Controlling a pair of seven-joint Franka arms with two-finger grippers.
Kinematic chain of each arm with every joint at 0, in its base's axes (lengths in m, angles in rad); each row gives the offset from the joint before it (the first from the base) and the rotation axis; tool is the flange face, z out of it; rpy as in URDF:
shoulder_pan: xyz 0 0 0.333 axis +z
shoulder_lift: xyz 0 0 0 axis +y
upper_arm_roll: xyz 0 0 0.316 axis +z
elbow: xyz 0.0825 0 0 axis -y
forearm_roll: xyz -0.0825 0 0.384 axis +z
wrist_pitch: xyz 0 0 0 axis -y
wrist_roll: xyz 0.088 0 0 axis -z
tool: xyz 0 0 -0.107 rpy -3.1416 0 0
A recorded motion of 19 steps. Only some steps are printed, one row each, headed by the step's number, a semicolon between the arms.
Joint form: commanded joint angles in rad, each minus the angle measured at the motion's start. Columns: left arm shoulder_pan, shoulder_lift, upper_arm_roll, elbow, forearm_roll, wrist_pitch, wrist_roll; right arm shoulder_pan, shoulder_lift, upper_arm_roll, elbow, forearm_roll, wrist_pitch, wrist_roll.
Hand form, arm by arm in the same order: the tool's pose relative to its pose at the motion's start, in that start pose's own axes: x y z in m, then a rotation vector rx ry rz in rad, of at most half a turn. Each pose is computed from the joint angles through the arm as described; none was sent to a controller.
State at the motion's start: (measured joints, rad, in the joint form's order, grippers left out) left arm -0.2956 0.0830 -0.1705 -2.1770 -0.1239 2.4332 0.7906; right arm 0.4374 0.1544 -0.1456 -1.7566 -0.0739 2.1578 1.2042
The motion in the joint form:
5: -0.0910 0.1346 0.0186 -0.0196 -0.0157 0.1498 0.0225; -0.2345 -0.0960 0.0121 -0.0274 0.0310 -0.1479 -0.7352
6: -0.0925 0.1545 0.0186 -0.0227 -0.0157 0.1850 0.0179; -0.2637 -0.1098 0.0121 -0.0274 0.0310 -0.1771 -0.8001
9: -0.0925 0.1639 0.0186 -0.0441 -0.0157 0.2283 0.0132; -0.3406 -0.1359 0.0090 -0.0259 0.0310 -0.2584 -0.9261
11: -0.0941 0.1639 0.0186 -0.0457 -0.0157 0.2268 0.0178; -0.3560 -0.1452 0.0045 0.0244 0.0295 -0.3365 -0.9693
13: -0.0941 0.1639 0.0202 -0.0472 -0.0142 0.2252 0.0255; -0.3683 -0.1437 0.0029 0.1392 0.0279 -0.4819 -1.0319
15: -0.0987 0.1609 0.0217 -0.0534 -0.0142 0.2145 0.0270; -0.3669 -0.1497 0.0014 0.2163 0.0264 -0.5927 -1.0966
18: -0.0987 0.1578 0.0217 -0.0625 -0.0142 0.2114 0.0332; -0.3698 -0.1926 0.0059 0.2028 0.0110 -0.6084 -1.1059
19: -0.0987 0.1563 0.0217 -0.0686 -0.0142 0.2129 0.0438; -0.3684 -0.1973 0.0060 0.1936 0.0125 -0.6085 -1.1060
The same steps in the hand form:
5: 0.0160 0.0278 0.0721 -0.0242 0.0082 0.0628; 0.1096 0.0918 -0.0284 -0.0762 -0.0594 -0.4944
6: 0.0155 0.0275 0.0811 -0.0159 0.0170 0.0567; 0.1217 0.1057 -0.0344 -0.0885 -0.0721 -0.5294
9: 0.0103 0.0296 0.0898 -0.0052 0.0244 0.0492; 0.1517 0.1447 -0.0448 -0.1261 -0.1181 -0.5731
11: 0.0102 0.0309 0.0906 -0.0075 0.0221 0.0552; 0.1613 0.1522 -0.0678 -0.1376 -0.1351 -0.5937
13: 0.0091 0.0306 0.0912 -0.0084 0.0190 0.0628; 0.1699 0.1552 -0.1094 -0.1542 -0.1659 -0.6363
15: 0.0076 0.0341 0.0928 -0.0180 0.0085 0.0675; 0.1682 0.1577 -0.1413 -0.1630 -0.1962 -0.6954
18: 0.0047 0.0362 0.0945 -0.0235 0.0013 0.0736; 0.1628 0.1669 -0.1602 -0.1648 -0.1807 -0.7062
19: 0.0030 0.0374 0.0956 -0.0252 -0.0012 0.0840; 0.1609 0.1678 -0.1588 -0.1646 -0.1860 -0.7076

